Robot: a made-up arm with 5 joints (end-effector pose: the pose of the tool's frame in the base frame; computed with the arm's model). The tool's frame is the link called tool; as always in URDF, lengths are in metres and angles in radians.
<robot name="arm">
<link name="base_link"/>
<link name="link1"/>
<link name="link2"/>
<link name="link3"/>
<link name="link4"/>
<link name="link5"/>
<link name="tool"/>
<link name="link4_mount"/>
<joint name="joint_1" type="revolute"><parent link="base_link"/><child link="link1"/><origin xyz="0.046 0.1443 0.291" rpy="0 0 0"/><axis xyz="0.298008 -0.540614 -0.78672"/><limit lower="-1.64" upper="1.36"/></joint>
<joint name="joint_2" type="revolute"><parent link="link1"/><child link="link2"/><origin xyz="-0.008 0.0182 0.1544" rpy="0 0 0"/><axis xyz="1 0 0"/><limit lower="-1.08" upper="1.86"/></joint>
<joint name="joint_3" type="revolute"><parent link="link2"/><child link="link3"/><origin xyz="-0.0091 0.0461 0.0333" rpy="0 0 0"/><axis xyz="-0.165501 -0.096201 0.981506"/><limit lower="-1.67" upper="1.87"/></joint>
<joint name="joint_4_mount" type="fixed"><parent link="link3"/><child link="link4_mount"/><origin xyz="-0.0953 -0.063 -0.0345" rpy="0 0 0"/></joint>
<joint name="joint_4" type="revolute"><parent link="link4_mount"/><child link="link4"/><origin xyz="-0.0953 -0.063 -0.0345" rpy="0 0 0"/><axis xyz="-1 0 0"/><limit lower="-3.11" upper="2.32"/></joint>
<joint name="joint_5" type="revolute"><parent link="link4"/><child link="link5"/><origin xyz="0.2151 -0.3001 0.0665" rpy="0 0 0"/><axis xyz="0.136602 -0.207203 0.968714"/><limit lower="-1.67" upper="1"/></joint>
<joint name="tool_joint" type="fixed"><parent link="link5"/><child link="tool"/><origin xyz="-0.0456 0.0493 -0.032" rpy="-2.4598 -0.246 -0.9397"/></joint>
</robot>
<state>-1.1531 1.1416 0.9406 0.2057 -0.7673</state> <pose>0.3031 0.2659 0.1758 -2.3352 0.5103 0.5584</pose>
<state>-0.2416 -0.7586 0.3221 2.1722 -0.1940</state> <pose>-0.0088 0.3279 0.4834 0.5876 0.9707 1.3320</pose>
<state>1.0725 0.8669 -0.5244 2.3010 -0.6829</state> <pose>-0.1289 0.1004 0.5230 1.0307 -1.8894 0.7137</pose>
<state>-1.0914 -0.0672 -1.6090 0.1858 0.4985</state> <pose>-0.1836 0.0503 0.6744 2.5730 -1.3147 0.5395</pose>
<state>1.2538 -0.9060 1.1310 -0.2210 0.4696</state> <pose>-0.0743 -0.1771 0.5888 -2.7413 0.5365 -0.6819</pose>
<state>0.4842 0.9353 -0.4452 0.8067 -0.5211</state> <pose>-0.1593 -0.0149 0.2927 -1.4770 2.3328 -0.3782</pose>
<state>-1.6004 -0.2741 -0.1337 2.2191 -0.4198</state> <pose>-0.0103 0.3664 0.4769 0.8602 1.7725 1.7579</pose>
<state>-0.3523 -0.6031 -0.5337 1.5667 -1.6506</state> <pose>0.0840 0.2453 0.6563 -0.0638 -0.4738 2.1120</pose>
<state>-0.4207 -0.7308 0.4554 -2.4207 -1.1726</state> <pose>0.0746 0.0784 0.2354 1.6880 -2.0723 -1.6360</pose>
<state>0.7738 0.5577 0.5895 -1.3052 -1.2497</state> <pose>0.2311 0.0827 0.2500 -1.0302 1.2694 0.5713</pose>
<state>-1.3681 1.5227 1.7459 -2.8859 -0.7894</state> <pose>-0.0558 0.2965 0.4751 -0.5390 0.7366 -2.8034</pose>
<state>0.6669 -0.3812 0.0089 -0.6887 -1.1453</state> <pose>-0.1124 -0.1370 0.3126 -0.8097 2.5542 -0.4887</pose>
